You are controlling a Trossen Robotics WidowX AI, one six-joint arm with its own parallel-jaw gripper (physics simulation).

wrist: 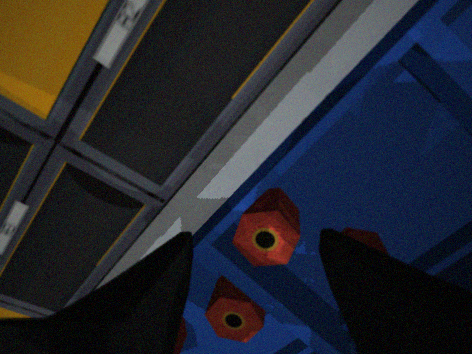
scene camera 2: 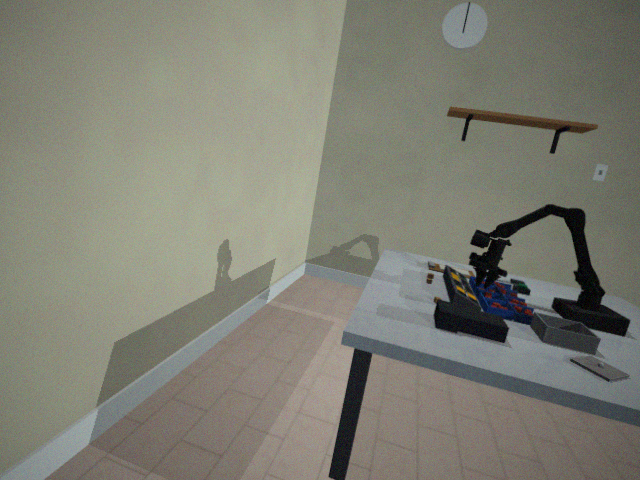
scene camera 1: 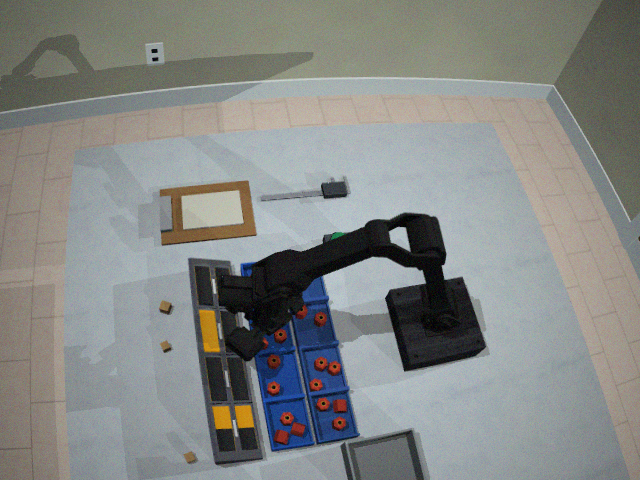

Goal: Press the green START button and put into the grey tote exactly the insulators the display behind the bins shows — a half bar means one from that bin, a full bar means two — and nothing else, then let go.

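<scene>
My gripper [scene camera 2: 483,283] [wrist: 256,241] is partly open above a blue bin, holding nothing. A red hexagonal insulator [wrist: 277,254] shows between its fingertips; another insulator [wrist: 236,336] is nearer the lower edge, and a third [wrist: 367,239] is partly hidden by the right finger. The blue bins [scene camera 1: 323,331] [scene camera 2: 526,316] [wrist: 400,140] hold several insulators. The display [scene camera 1: 237,457] shows one full yellow bar in its second row and two half bars in its bottom row; other cells are dark or partly hidden. The green START button [scene camera 1: 338,236] [scene camera 2: 522,284] is partly behind the arm. The grey tote [scene camera 1: 405,435] [scene camera 2: 568,339] is partly cut off in scene view 1.
Blocky red pieces [scene camera 1: 281,437] [scene camera 1: 298,429] [scene camera 1: 339,405] lie in the end bins. Small brown blocks [scene camera 1: 165,306] [scene camera 1: 165,346] [scene camera 1: 190,457] lie behind the display. A clipboard [scene camera 1: 211,209] and a caliper-like tool [scene camera 1: 334,189] lie beyond the bins. A flat grey object [scene camera 2: 599,367] lies near the tote.
</scene>
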